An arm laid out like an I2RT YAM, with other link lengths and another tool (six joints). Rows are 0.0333 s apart.
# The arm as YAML. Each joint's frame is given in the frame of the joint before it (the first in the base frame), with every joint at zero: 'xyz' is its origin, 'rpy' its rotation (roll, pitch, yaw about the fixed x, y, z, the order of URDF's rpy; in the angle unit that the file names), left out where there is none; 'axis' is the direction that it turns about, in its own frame. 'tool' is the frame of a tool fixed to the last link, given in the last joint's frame.
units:
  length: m
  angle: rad
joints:
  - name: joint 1
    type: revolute
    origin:
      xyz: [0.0, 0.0, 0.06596]
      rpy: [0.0, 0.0, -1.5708]
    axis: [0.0, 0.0, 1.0]
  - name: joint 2
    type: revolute
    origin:
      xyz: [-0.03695, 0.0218, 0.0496]
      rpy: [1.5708, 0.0, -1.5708]
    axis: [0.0, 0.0, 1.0]
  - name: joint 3
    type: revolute
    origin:
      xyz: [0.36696, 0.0, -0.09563]
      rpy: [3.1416, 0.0, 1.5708]
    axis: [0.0, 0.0, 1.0]
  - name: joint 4
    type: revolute
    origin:
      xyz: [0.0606, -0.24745, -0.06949]
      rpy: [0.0, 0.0, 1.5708]
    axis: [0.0, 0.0, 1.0]
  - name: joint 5
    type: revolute
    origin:
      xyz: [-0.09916, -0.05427, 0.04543]
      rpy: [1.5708, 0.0, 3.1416]
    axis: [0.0, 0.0, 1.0]
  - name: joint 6
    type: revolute
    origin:
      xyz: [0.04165, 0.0, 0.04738]
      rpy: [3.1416, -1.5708, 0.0]
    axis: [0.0, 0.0, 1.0]
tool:
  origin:
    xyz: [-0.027, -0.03, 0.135]
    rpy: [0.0, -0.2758, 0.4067]
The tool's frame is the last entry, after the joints.
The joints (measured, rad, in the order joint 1, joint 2, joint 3, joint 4, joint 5, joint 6), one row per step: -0.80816 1.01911 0.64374 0.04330 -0.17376 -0.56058; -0.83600 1.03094 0.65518 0.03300 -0.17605 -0.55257; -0.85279 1.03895 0.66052 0.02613 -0.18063 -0.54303; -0.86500 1.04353 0.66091 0.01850 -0.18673 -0.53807; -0.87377 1.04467 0.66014 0.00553 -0.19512 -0.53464; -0.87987 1.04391 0.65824 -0.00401 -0.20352 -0.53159; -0.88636 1.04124 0.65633 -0.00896 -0.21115 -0.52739; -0.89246 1.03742 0.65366 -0.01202 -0.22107 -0.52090; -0.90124 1.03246 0.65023 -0.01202 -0.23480 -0.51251; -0.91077 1.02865 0.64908 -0.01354 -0.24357 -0.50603; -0.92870 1.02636 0.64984 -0.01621 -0.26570 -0.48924; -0.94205 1.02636 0.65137 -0.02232 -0.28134 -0.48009; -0.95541 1.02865 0.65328 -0.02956 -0.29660 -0.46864; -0.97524 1.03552 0.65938 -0.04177 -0.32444 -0.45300; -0.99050 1.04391 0.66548 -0.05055 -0.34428 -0.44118; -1.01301 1.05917 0.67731 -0.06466 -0.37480 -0.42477; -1.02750 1.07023 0.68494 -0.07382 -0.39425 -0.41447; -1.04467 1.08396 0.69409 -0.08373 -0.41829 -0.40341
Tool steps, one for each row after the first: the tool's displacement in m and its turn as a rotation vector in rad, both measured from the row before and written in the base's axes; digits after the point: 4 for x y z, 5 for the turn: -0.0054 -0.0087 -0.0009 0.01444 0.00222 -0.02829; -0.0031 -0.0050 -0.0019 0.01530 -0.00031 -0.01568; -0.0024 -0.0026 -0.0035 0.01402 0.00324 -0.00821; -0.0019 -0.0005 -0.0043 0.01585 0.00530 -0.00217; -0.0014 0.0004 -0.0033 0.01246 0.00267 0.00057; -0.0017 0.0003 -0.0014 0.00817 -0.00198 -0.00101; -0.0015 0.0008 -0.0009 0.00865 -0.00543 0.00062; -0.0019 0.0008 -0.0001 0.00829 -0.00979 0.00075; -0.0025 -0.0003 0.0003 0.00597 -0.00698 -0.00385; -0.0032 -0.0009 0.0004 0.01729 -0.01635 -0.00371; -0.0023 -0.0008 -0.0008 0.01407 -0.00720 -0.00230; -0.0022 -0.0013 -0.0017 0.01820 -0.00671 -0.00360; -0.0020 -0.0019 -0.0022 0.02871 -0.01027 -0.00027; -0.0013 -0.0023 -0.0018 0.02261 -0.00696 -0.00176; -0.0015 -0.0039 -0.0024 0.03411 -0.01006 -0.00138; -0.0009 -0.0027 -0.0020 0.02297 -0.00596 -0.00118; -0.0010 -0.0033 -0.0022 0.02636 -0.00750 -0.00026
